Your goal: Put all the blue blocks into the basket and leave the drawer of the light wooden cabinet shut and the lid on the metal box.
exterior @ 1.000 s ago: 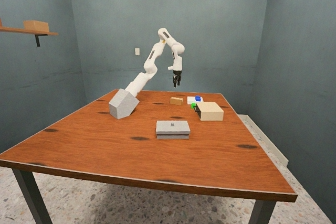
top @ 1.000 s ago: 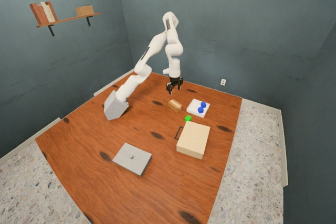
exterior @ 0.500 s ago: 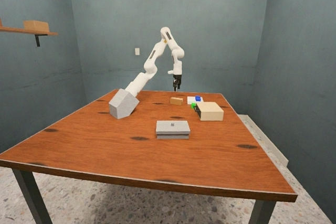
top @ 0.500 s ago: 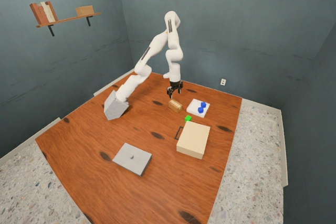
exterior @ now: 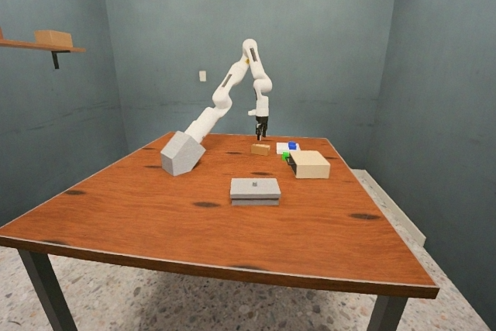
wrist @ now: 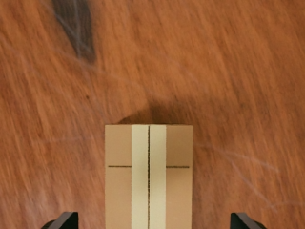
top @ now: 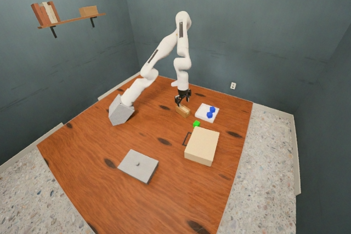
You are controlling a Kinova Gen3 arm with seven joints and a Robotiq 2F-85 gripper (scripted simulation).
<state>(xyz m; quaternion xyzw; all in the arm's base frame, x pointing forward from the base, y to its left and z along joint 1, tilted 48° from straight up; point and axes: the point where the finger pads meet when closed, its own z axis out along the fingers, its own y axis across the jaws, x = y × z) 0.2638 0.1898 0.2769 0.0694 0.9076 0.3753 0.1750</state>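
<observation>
My hand is 7 cm above the small box. The rest, counted from my hand: white basket: 14 cm ahead, 13 cm to the left, 9 cm below; green block: 16 cm ahead, 8 cm below, 3 cm to the right; red block: 8 cm below, 2 cm ahead, 1 cm to the right.
</observation>
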